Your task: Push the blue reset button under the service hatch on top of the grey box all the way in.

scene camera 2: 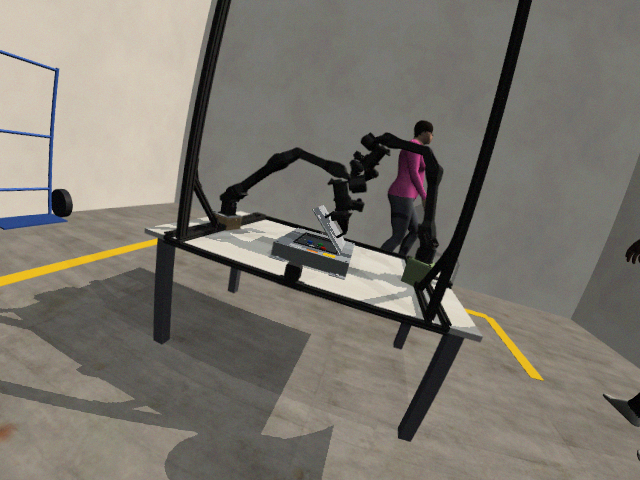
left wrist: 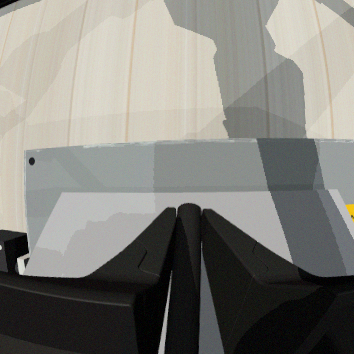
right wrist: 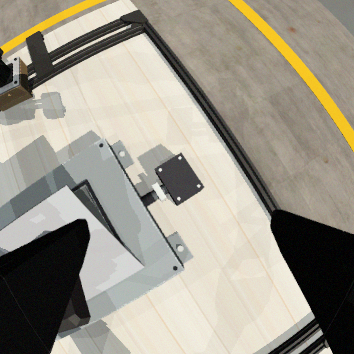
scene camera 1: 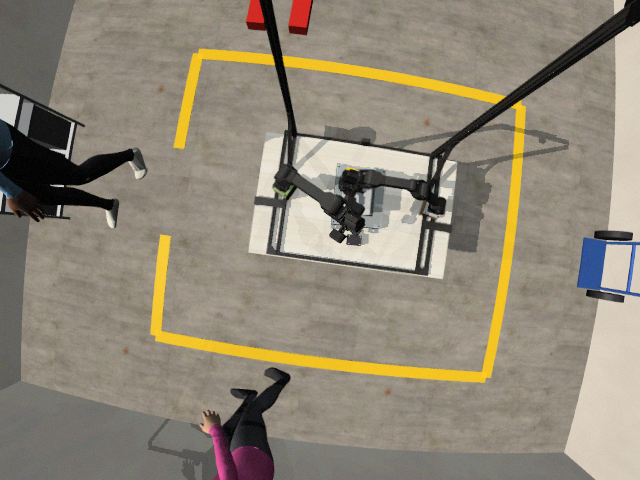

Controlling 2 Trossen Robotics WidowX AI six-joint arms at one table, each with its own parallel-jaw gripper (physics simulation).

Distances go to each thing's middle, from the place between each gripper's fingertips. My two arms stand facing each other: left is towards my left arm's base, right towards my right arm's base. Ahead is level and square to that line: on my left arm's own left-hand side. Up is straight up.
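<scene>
My left hand: 6 cm to the right of the service hatch (left wrist: 84, 230), 1 cm above it. The service hatch: 2 cm to the left of my right hand, 21 cm behind it, 22 cm below it.
</scene>
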